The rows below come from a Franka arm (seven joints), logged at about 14 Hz.
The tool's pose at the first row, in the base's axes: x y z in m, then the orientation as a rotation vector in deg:
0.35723 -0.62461 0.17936 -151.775 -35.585 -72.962
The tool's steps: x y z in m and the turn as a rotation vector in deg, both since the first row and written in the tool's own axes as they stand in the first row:
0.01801 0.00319 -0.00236 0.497 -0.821 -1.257
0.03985 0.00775 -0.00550 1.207 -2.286 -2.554
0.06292 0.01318 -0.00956 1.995 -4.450 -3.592
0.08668 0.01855 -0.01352 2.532 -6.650 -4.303
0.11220 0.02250 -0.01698 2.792 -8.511 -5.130
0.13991 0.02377 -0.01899 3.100 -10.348 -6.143
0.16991 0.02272 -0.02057 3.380 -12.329 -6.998
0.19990 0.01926 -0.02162 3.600 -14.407 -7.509
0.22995 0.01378 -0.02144 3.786 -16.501 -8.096
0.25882 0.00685 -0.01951 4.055 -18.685 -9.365
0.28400 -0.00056 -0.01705 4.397 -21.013 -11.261
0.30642 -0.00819 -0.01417 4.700 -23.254 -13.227
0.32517 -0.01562 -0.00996 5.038 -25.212 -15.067
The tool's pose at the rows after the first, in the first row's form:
0.36692 -0.62271 0.19494 -152.052 -37.700 -71.943
0.37876 -0.62111 0.21404 -152.630 -40.057 -69.968
0.39100 -0.62019 0.23472 -153.630 -42.173 -66.963
0.40366 -0.61898 0.25586 -154.805 -43.708 -63.958
0.41707 -0.61580 0.27797 -155.914 -45.235 -61.555
0.43161 -0.60910 0.30072 -156.917 -47.039 -59.162
0.44675 -0.59947 0.32483 -158.002 -48.618 -56.528
0.46125 -0.58751 0.34848 -159.170 -49.685 -53.698
0.47582 -0.57334 0.37128 -160.326 -50.839 -50.848
0.49037 -0.55769 0.39199 -161.375 -53.007 -47.908
0.50304 -0.54258 0.40948 -162.325 -56.114 -44.774
0.51439 -0.52799 0.42457 -163.158 -59.296 -41.729
0.52472 -0.51430 0.43599 -163.721 -62.274 -38.990

